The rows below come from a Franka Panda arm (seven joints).
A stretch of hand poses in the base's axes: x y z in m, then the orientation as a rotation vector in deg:
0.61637 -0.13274 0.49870 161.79 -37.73 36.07
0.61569 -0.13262 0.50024 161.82 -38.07 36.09
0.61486 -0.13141 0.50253 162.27 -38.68 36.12
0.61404 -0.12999 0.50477 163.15 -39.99 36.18
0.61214 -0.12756 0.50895 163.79 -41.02 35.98
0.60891 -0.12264 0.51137 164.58 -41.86 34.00
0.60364 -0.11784 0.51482 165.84 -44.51 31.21
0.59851 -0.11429 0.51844 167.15 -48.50 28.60
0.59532 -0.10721 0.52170 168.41 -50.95 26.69
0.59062 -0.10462 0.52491 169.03 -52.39 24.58
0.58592 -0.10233 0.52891 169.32 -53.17 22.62
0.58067 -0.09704 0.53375 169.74 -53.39 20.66
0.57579 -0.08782 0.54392 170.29 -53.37 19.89
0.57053 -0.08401 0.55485 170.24 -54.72 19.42
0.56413 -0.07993 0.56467 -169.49 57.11 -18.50
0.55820 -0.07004 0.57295 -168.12 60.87 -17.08
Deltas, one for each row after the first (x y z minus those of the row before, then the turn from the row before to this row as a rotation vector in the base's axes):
-0.00068 0.00012 0.00154 0.14 -0.05 -0.19
-0.00083 0.00121 0.00229 0.62 -0.11 -0.20
-0.00082 0.00142 0.00224 1.26 -0.23 -0.46
-0.00190 0.00243 0.00418 0.94 -0.01 -0.40
-0.00323 0.00492 0.00242 0.96 1.19 -0.38
-0.00527 0.00480 0.00345 2.05 1.49 -1.31
-0.00513 0.00355 0.00362 2.64 1.18 -2.00
-0.00319 0.00708 0.00326 2.09 0.82 -1.06
-0.00470 0.00259 0.00321 1.19 1.13 -0.68
-0.00470 0.00229 0.00400 0.67 1.14 -0.40
-0.00525 0.00529 0.00484 0.61 1.15 -0.04
-0.00488 0.00922 0.01017 0.55 0.38 0.16
-0.00526 0.00381 0.01093 0.47 0.19 -0.79
-0.00640 0.00408 0.00982 0.65 0.40 -1.55
-0.00593 0.00989 0.00828 0.72 0.71 -2.52

